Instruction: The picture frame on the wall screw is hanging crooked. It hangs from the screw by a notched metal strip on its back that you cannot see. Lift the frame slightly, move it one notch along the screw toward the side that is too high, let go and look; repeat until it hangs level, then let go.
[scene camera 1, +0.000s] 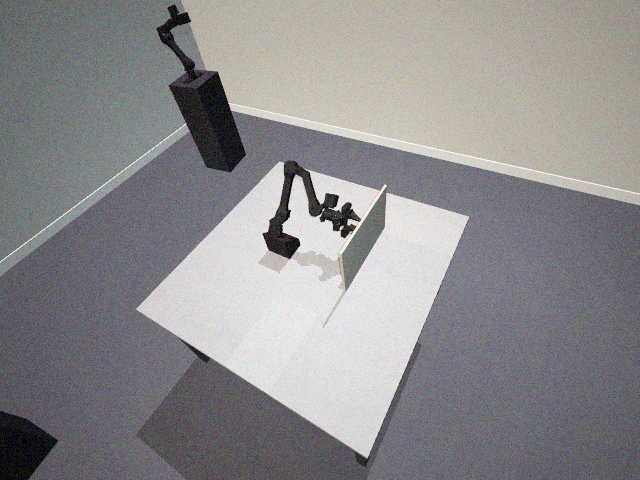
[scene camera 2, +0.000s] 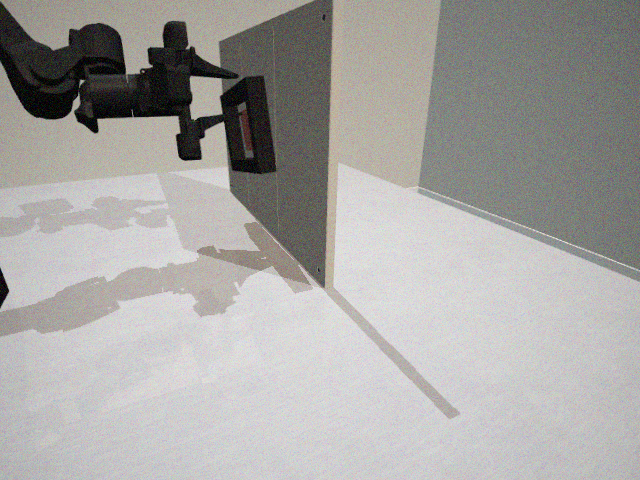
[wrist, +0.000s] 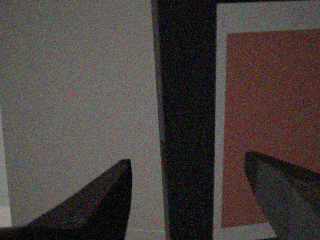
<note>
The pictures show: the gripper, a picture frame and a wall panel.
The gripper also shows in the wrist view.
</note>
